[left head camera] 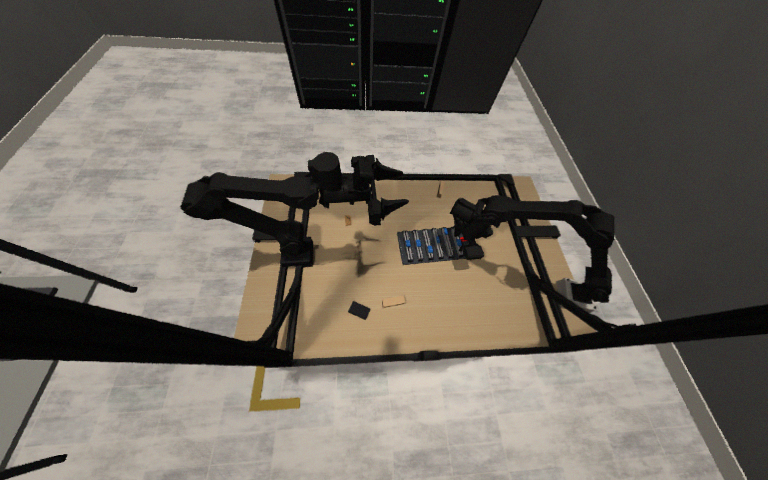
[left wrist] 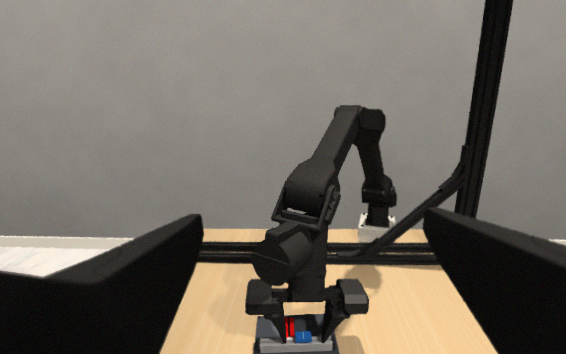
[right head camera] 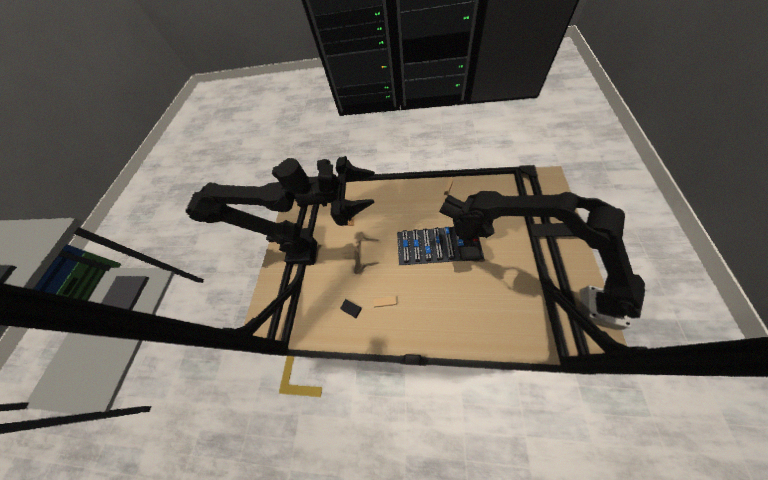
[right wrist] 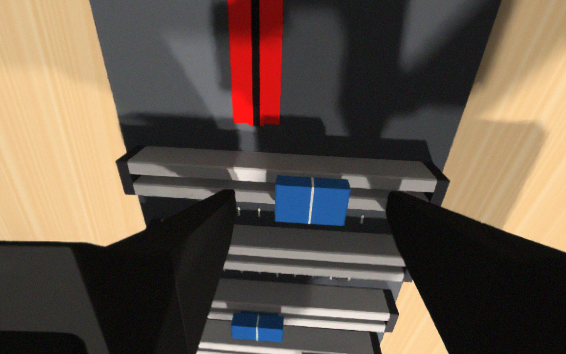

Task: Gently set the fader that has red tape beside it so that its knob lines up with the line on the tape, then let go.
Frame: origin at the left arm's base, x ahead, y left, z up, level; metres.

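Seen in the pictures: left gripper, fingertip midpoint: (left head camera: 405,186) (left wrist: 312,221) (right head camera: 374,186); right gripper, fingertip midpoint: (left head camera: 457,243) (left wrist: 303,341) (right head camera: 459,243) (right wrist: 311,201); left arm's base, link origin: (left head camera: 295,249) (right head camera: 298,248); right arm's base, link origin: (left head camera: 581,293) (left wrist: 377,221) (right head camera: 609,305).
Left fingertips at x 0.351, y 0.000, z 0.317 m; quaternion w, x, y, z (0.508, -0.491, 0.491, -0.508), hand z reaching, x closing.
Note:
Offsets run from my left fingertips to a thing's top centre. "*": to the spot under its first point. Level surfaces: height alone.
The fader knob beside the tape, a blue block with a white line {0.259 m ahead, 0.008 m right, 0.334 m down} (right wrist: 295,201) (left wrist: 303,337) (left head camera: 458,242), sits on the end rail of the fader board {0.361 m down} (right wrist: 165,102). The red tape {* 0.304 m ahead, 0.022 m left, 0.360 m down} (right wrist: 242,60) (left wrist: 292,327) has a black line. In the right wrist view the knob's white line stands clearly to the right of the tape's line. My right gripper (right wrist: 311,201) (left wrist: 305,341) is partly open, one finger on each side of the knob, with gaps on both sides. My left gripper (left head camera: 404,186) (right head camera: 372,186) is wide open and empty, raised left of the board. The head views partly hide the right fingers.
Other faders with blue knobs {* 0.098 m ahead, 0.001 m right, 0.334 m down} (left head camera: 418,243) (right wrist: 257,327) lie left of this one in the head views. A dark block {0.141 m back, 0.225 m right, 0.351 m down} (left head camera: 359,309) (right head camera: 350,308) and a tan block {0.021 m back, 0.207 m right, 0.352 m down} (left head camera: 393,301) (right head camera: 385,301) lie nearer the table's front. A black frame (left head camera: 362,360) borders the table.

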